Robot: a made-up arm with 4 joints.
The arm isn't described. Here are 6 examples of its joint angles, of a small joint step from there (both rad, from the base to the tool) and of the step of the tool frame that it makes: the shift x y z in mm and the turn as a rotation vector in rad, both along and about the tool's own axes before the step.
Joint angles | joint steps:
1: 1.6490 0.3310 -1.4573 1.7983 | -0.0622 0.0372 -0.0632 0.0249
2: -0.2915 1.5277 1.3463 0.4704 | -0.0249 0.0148 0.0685 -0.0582
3: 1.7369 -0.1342 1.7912 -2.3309 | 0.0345 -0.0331 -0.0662 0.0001
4: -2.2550 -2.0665 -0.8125 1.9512 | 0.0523 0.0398 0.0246 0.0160
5: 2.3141 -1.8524 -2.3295 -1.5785 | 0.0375 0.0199 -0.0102 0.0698
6: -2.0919 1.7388 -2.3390 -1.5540 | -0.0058 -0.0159 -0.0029 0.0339
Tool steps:
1: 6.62 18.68 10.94 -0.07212 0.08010 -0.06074
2: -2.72 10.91 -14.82 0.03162 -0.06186 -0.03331
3: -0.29 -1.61 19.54 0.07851 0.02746 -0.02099
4: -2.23 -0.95 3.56 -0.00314 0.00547 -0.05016
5: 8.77 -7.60 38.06 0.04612 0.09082 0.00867
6: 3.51 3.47 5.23 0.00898 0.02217 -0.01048
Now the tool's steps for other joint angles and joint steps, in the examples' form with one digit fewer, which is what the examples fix.
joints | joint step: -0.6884 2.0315 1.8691 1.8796 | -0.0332 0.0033 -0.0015 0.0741
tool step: 14.9 12.3 17.3 -0.0290 0.0892 -0.0117
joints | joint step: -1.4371 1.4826 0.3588 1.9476 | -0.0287 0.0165 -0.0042 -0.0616
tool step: -9.0 11.2 -18.2 -0.0321 -0.0779 -0.0077
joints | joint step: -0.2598 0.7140 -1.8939 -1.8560 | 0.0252 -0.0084 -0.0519 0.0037
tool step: -3.3 6.5 -4.6 0.0337 -0.0171 -0.0112
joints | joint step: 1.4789 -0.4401 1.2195 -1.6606 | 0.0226 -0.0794 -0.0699 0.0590
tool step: 2.3 -30.0 40.0 0.0842 0.1074 0.0611
